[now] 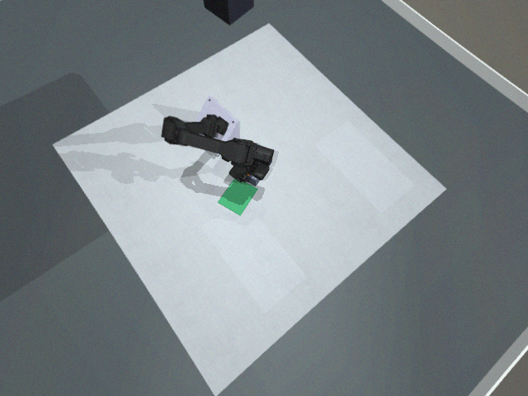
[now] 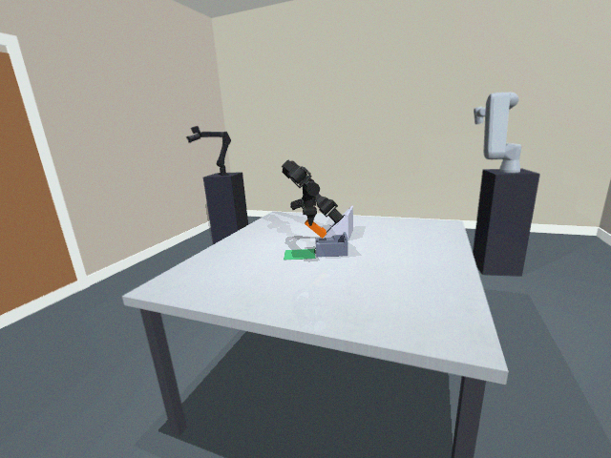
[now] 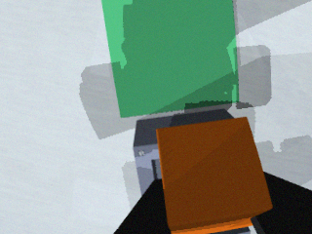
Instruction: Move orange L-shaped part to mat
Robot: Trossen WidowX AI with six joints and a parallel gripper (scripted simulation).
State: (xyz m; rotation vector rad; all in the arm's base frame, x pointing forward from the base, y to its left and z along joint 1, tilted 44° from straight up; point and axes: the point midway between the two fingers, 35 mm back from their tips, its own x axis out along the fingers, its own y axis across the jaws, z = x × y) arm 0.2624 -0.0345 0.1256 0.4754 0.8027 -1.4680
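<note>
The green mat is 60 mm to the right of my gripper tip and 170 mm below it. The rest, counted from my gripper tip: orange L-shaped part: 20 mm behind, 30 mm to the left, 30 mm below.
</note>
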